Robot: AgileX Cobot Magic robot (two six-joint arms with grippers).
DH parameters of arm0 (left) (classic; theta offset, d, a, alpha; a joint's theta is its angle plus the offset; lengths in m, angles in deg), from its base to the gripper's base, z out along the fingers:
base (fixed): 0 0 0 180
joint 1: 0 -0.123 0 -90
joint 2: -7.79 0 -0.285 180
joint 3: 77.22 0 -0.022 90
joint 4: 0 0.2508 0 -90
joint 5: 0 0 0.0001 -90
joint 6: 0 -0.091 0 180
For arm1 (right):
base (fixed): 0 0 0 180
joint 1: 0 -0.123 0 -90
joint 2: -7.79 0 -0.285 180
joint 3: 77.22 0 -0.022 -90
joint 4: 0 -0.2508 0 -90
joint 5: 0 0 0.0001 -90
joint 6: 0 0.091 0 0
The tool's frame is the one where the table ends.
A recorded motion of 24 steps. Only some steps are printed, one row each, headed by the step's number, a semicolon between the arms.
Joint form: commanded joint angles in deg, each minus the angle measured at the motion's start. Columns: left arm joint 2, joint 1, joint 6, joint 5, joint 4, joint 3; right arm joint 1, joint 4, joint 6, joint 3, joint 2, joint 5.
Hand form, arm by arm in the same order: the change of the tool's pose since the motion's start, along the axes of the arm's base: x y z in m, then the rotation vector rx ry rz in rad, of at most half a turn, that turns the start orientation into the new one. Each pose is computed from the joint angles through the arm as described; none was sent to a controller.
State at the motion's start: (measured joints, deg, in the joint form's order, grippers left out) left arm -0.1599 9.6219 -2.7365 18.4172 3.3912 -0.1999; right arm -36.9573 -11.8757 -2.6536 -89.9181 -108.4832 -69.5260
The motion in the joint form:
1: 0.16 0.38 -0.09 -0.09 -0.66 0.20; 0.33 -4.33 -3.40 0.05 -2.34 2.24
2: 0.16 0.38 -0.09 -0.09 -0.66 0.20; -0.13 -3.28 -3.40 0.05 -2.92 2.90
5: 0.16 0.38 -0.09 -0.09 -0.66 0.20; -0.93 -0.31 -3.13 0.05 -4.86 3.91
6: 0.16 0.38 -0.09 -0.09 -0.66 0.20; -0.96 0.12 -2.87 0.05 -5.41 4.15
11: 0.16 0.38 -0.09 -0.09 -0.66 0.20; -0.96 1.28 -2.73 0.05 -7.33 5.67
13: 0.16 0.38 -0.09 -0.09 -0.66 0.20; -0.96 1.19 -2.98 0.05 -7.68 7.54
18: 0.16 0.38 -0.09 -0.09 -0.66 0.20; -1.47 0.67 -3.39 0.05 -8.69 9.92
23: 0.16 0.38 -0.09 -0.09 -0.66 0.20; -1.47 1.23 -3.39 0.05 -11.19 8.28
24: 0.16 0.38 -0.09 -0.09 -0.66 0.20; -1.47 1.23 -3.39 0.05 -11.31 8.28
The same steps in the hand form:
1: -0.0002 -0.0007 -0.0009 -0.0099 0.0009 -0.0081; 0.0050 0.0083 -0.0143 0.0563 0.0301 0.0231
2: -0.0002 -0.0007 -0.0009 -0.0099 0.0009 -0.0081; 0.0055 0.0107 -0.0186 0.0418 0.0187 0.0334
5: -0.0002 -0.0007 -0.0009 -0.0099 0.0009 -0.0081; 0.0084 0.0144 -0.0330 -0.0092 0.0036 0.0543
6: -0.0002 -0.0007 -0.0009 -0.0099 0.0009 -0.0081; 0.0096 0.0148 -0.0369 -0.0185 0.0046 0.0520
11: -0.0002 -0.0007 -0.0009 -0.0099 0.0009 -0.0081; 0.0148 0.0165 -0.0506 -0.0397 -0.0012 0.0516
13: -0.0002 -0.0007 -0.0009 -0.0099 0.0009 -0.0081; 0.0176 0.0185 -0.0528 -0.0248 -0.0233 0.0492
18: -0.0002 -0.0007 -0.0009 -0.0099 0.0009 -0.0081; 0.0190 0.0248 -0.0595 -0.0066 -0.0402 0.0540
23: -0.0002 -0.0007 -0.0009 -0.0099 0.0009 -0.0081; 0.0193 0.0244 -0.0781 -0.0549 0.0131 0.0640
24: -0.0002 -0.0007 -0.0009 -0.0099 0.0009 -0.0081; 0.0194 0.0244 -0.0790 -0.0561 0.0148 0.0640

